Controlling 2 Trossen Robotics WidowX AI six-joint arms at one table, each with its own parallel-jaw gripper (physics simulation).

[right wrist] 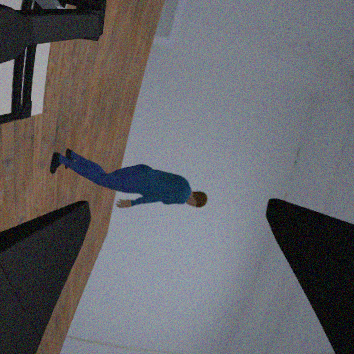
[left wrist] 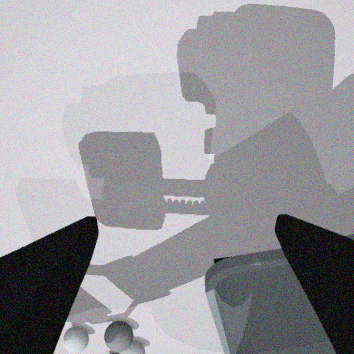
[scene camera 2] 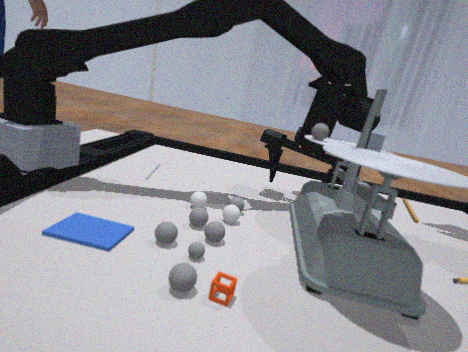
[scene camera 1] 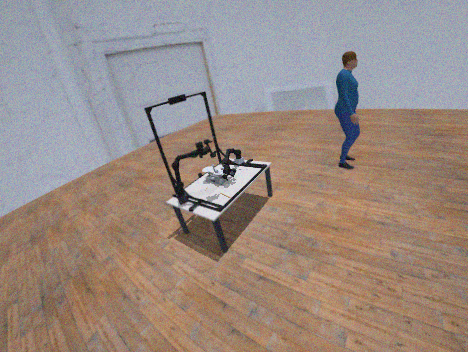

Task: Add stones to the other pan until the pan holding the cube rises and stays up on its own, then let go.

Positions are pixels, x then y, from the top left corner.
Labels:
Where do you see a grey balance scale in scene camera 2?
At 345,247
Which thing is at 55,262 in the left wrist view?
The left gripper.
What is the right gripper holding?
Nothing.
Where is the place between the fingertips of the left gripper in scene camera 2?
291,191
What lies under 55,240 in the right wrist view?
The right gripper.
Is the right gripper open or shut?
Open.

